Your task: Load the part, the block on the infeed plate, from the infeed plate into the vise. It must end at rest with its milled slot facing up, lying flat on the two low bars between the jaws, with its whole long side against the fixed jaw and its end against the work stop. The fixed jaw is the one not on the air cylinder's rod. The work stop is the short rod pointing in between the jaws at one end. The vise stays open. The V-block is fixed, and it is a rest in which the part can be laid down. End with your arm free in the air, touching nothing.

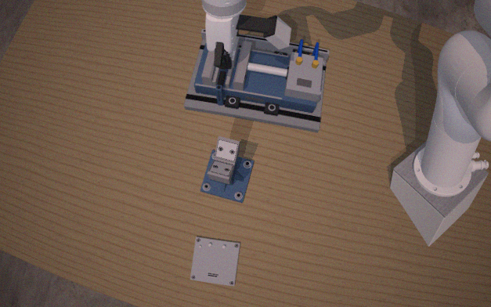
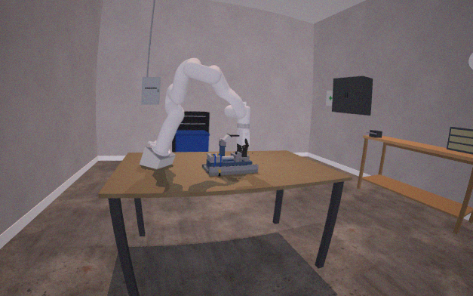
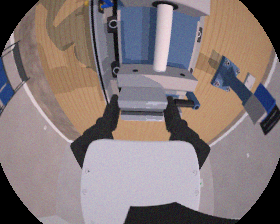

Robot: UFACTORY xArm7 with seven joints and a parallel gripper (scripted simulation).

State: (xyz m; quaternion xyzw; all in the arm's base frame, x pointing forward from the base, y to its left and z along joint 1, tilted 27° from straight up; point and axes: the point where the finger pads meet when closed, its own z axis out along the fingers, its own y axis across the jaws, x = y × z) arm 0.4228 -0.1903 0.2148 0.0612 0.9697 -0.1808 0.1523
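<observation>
Right now my hand is right at the part. Also, from my hand: fixed jaw: 30 mm ahead, 10 mm to the left, 30 mm below; work stop: 10 mm ahead, 70 mm to the left, 20 mm below; moving jaw: 30 mm behind, 30 mm to the left, 30 mm below.
</observation>
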